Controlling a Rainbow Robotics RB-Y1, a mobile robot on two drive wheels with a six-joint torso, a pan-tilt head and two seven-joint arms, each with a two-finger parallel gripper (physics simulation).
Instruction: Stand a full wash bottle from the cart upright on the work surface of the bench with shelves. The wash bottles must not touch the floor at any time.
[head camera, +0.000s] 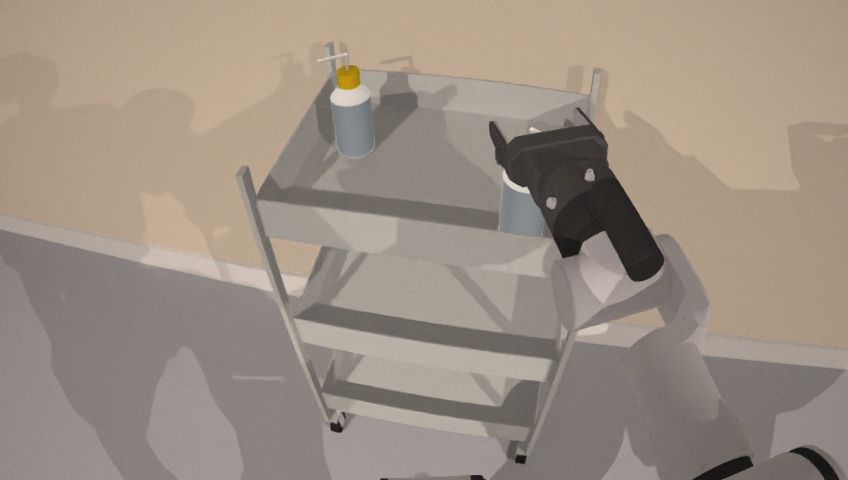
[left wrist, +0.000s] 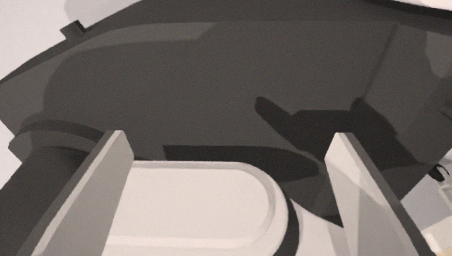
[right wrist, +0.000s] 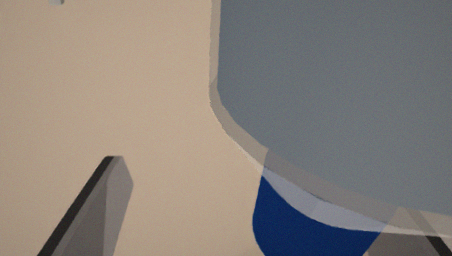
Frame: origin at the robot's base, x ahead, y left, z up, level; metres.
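Seen in the pictures: left gripper, between the fingertips: (left wrist: 228, 144); right gripper, between the fingertips: (head camera: 535, 120) (right wrist: 237, 168).
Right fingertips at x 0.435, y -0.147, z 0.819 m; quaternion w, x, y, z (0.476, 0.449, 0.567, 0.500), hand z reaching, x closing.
Pixels of each thing's top centre, then the offset from my right fingertips to it. "pt": a spot on its surface instead.
- wash bottle with a yellow cap, centre of its top: (head camera: 339, 52) 0.162 m ahead, 0.246 m left, 0.018 m up
- cart's top tray, a spot on its surface: (head camera: 380, 223) pt 0.063 m back, 0.191 m left, 0.101 m down
- second wash bottle, centre of its top: (head camera: 541, 129) 0.043 m back, 0.003 m left, 0.018 m up
- blue cap, centre of its top: (right wrist: 304, 227) 0.039 m back, 0.013 m left, 0.012 m down
- white rounded part, a spot on its surface: (left wrist: 200, 205) pt 0.691 m back, 0.249 m left, 0.533 m down
A wash bottle with a yellow cap (head camera: 354, 127) stands upright at the back left of the cart's top tray (head camera: 380, 223). A second wash bottle (head camera: 519, 208) (right wrist: 340, 95) with a blue cap (right wrist: 300, 220) stands at the tray's front right; in the head view my right gripper hides its cap. Both hold grey-blue liquid. My right gripper (head camera: 535, 117) (right wrist: 237, 168) is open, over and in front of the second bottle. In the right wrist view this bottle is very close and covers most of one finger; contact cannot be told. My left gripper (left wrist: 228, 144) is open and empty. The bench does not show.
The cart has two lower shelves, upright corner posts (head camera: 278, 285) and castors (head camera: 336, 423). A beige wall (head camera: 148, 53) stands behind it. In the left wrist view the robot's dark body (left wrist: 200, 90) and a white rounded part (left wrist: 200, 205) lie behind the fingers.
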